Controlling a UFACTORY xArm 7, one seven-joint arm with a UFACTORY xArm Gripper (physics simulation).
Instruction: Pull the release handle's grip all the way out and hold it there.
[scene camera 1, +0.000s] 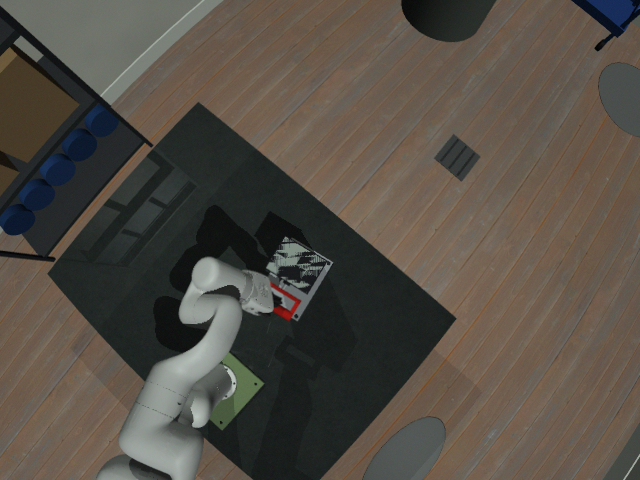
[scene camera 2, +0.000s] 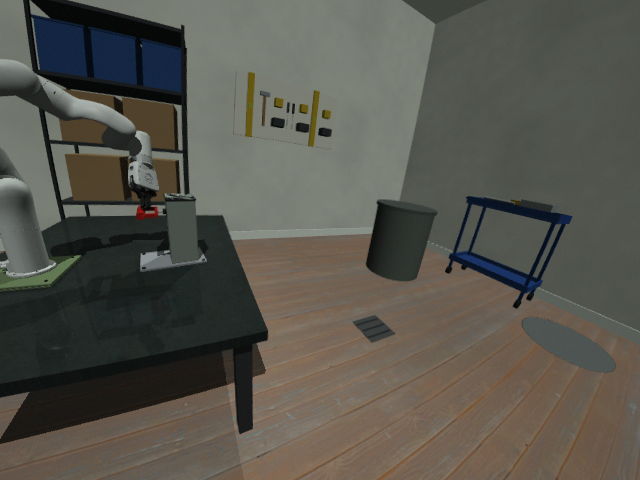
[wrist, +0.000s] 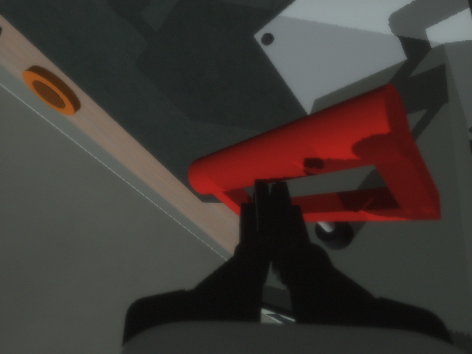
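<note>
The release handle's red grip (scene camera 1: 292, 296) (scene camera 2: 140, 213) (wrist: 300, 145) is a frame with a thick round bar on its outer side. It stands out in front of a tall grey housing (scene camera 1: 296, 262) (scene camera 2: 182, 232) (wrist: 400, 280). A short pale rod (wrist: 326, 226) shows behind its inner bar, at a dark round hole in the housing. My gripper (scene camera 2: 146, 206) (wrist: 266, 200) is shut with nothing between its fingers. In the wrist view the fingertips overlap the frame's opening, near its left end, close to the round bar. Whether they touch the bar is unclear. Scene camera 1 mostly hides the fingertips.
The housing's light base plate (scene camera 1: 313, 293) (scene camera 2: 155, 261) (wrist: 330, 60) is on the dark table (scene camera 1: 392, 330) (scene camera 2: 196, 310). The arm stands on a green plate (scene camera 1: 248, 384) (scene camera 2: 62, 268). A shelf rack (scene camera 2: 185, 118) stands behind the table. A bin (scene camera 2: 400, 240) and a blue cart (scene camera 2: 560, 218) stand beyond.
</note>
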